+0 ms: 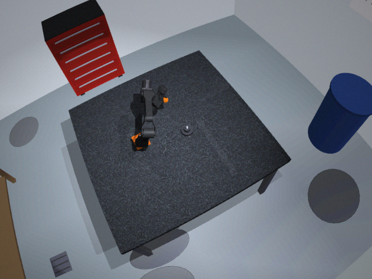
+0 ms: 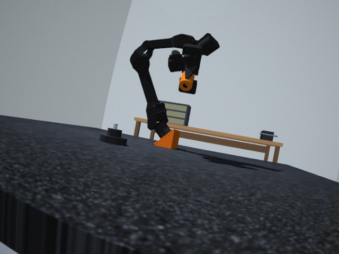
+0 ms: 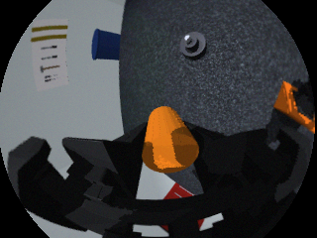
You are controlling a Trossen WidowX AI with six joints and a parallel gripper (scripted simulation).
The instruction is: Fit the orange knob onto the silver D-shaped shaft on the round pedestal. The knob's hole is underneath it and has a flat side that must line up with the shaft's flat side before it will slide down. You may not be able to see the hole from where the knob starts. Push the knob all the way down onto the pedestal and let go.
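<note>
Right now my gripper tip is 3 cm below the orange knob and 2 cm past it. Also, from my gripper tip: round black pedestal: 19 cm below, 18 cm to the right, 6 cm ahead.
</note>
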